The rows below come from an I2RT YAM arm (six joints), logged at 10 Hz.
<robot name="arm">
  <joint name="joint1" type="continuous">
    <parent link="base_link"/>
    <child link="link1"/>
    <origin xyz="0 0 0.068" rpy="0 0 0"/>
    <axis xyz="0 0 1"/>
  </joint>
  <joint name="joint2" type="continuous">
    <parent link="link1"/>
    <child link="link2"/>
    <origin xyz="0.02 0.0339 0.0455" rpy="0 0 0"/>
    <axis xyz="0 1 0"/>
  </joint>
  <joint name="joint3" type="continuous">
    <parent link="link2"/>
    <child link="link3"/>
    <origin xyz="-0.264 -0.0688 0" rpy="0 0 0"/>
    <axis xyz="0 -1 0"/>
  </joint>
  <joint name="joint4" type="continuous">
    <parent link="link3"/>
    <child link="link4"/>
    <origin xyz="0.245 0.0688 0.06" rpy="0 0 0"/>
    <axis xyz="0 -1 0"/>
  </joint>
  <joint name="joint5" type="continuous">
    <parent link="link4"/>
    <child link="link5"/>
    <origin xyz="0.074 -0.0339 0.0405" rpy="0 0 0"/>
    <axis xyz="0 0 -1"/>
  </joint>
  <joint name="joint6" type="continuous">
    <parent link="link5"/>
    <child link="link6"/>
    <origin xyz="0.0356 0 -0.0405" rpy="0 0 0"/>
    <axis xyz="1 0 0"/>
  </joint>
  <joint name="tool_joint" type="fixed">
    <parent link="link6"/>
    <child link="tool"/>
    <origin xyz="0 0 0" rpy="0 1.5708 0"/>
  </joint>
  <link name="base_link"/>
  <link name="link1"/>
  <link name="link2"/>
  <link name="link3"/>
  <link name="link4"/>
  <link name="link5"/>
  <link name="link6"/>
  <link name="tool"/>
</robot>
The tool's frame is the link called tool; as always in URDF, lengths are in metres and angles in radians. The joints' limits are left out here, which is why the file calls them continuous.
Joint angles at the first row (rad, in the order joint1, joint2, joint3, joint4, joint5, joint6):
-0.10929, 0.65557, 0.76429, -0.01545, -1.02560, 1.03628
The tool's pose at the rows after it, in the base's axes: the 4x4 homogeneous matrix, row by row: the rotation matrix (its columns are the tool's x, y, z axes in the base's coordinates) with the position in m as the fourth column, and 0 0 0 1 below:
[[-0.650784 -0.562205 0.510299 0.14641], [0.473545 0.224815 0.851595 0.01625], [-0.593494 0.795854 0.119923 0.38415], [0 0 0 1]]
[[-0.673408 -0.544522 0.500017 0.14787], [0.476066 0.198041 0.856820 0.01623], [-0.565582 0.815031 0.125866 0.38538], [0 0 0 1]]
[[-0.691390 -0.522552 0.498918 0.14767], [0.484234 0.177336 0.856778 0.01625], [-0.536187 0.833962 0.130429 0.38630], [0 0 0 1]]
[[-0.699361 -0.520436 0.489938 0.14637], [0.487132 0.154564 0.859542 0.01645], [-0.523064 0.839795 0.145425 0.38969], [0 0 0 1]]
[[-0.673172 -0.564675 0.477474 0.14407], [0.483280 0.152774 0.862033 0.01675], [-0.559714 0.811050 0.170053 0.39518], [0 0 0 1]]
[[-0.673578 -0.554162 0.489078 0.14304], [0.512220 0.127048 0.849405 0.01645], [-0.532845 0.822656 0.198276 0.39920], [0 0 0 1]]
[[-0.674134 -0.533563 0.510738 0.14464], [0.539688 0.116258 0.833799 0.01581], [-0.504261 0.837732 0.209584 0.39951], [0 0 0 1]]
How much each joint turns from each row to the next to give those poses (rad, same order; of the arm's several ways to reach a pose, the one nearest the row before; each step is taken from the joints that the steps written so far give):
0.00004, 0.04120, -0.00001, 0.22964, -0.09914, 0.14913
-0.00004, 0.00917, -0.00036, 0.03015, -0.00958, 0.05420
0.00002, 0.00034, -0.00003, 0.01141, 0.00041, 0.04537
-0.00004, 0.00002, 0.00000, 0.04087, -0.00424, 0.05268
0.00006, 0.00001, 0.00040, 0.06556, -0.00262, 0.01482
-0.00007, -0.00001, -0.00041, 0.04701, 0.02626, 0.06835
0.00005, 0.00341, 0.00041, 0.00218, 0.02904, 0.02666

